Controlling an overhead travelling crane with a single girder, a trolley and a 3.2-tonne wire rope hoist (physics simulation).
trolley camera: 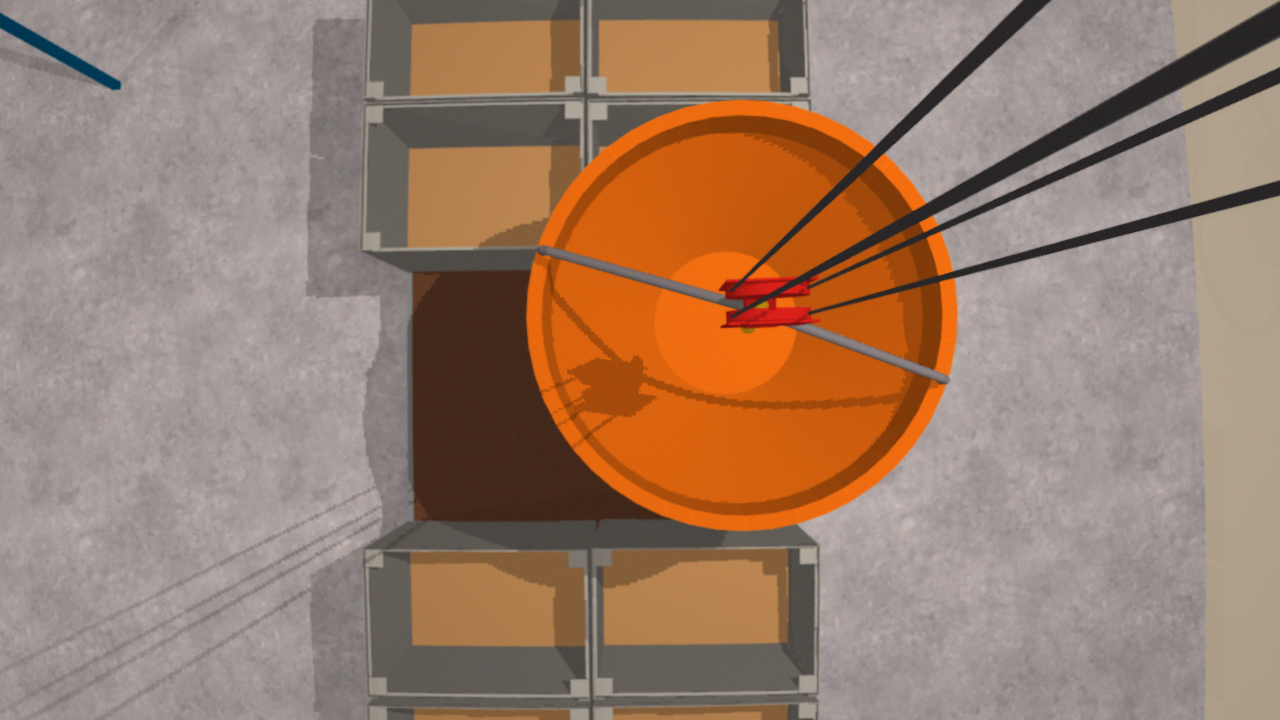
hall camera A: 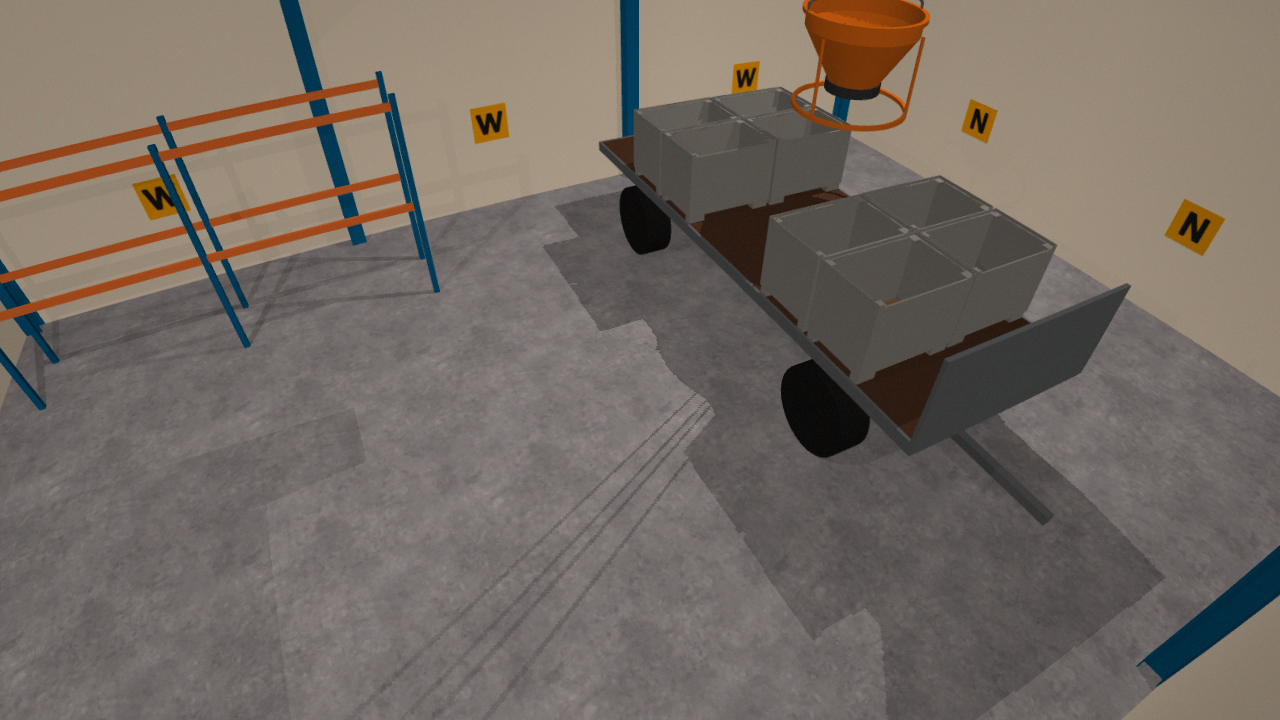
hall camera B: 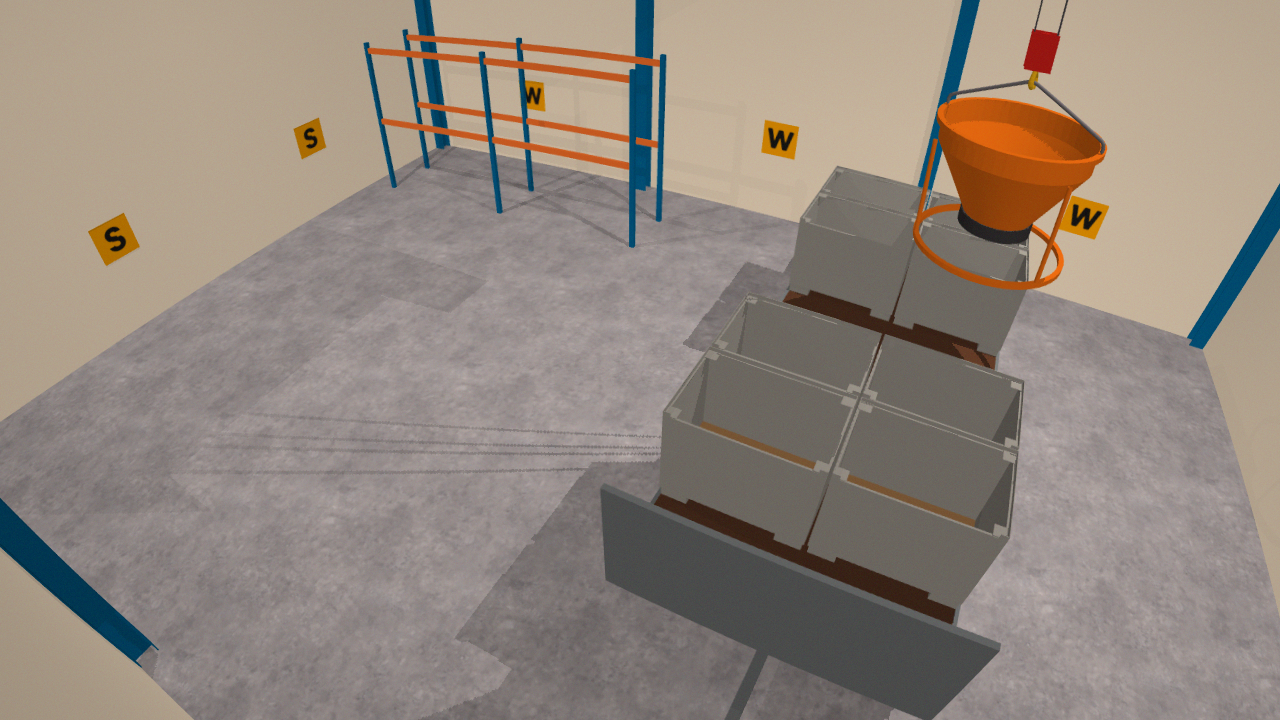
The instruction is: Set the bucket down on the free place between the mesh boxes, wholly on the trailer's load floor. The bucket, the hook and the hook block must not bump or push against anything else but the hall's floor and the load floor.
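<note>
An orange bucket (hall camera A: 863, 53) (hall camera B: 1015, 161) (trolley camera: 742, 465) hangs upright in the air from the hook. My hook (hall camera B: 1032, 81) carries its grey bail, under the red hook block (hall camera B: 1041, 51) (trolley camera: 778, 317). Grey mesh boxes stand in a far group (hall camera A: 729, 170) (hall camera B: 845, 255) (trolley camera: 384, 179) and a near group (hall camera A: 921, 322) (hall camera B: 751, 470) (trolley camera: 483, 671). Between them shows the brown load floor (hall camera A: 733, 237) (hall camera B: 841, 313) (trolley camera: 474, 394). In the trolley view, the bucket covers the gap's right part, overlaps the upper right box and reaches past the trailer's right side. Its foot ring is hidden there.
A grey headboard (hall camera A: 1029, 367) (hall camera B: 787, 591) stands at the trailer's near end, with a drawbar (hall camera A: 1002, 477) beyond it. A blue and orange rack (hall camera A: 268, 134) (hall camera B: 488, 107) stands along the W wall. A blue column (hall camera A: 630, 71) rises behind the trailer's far end.
</note>
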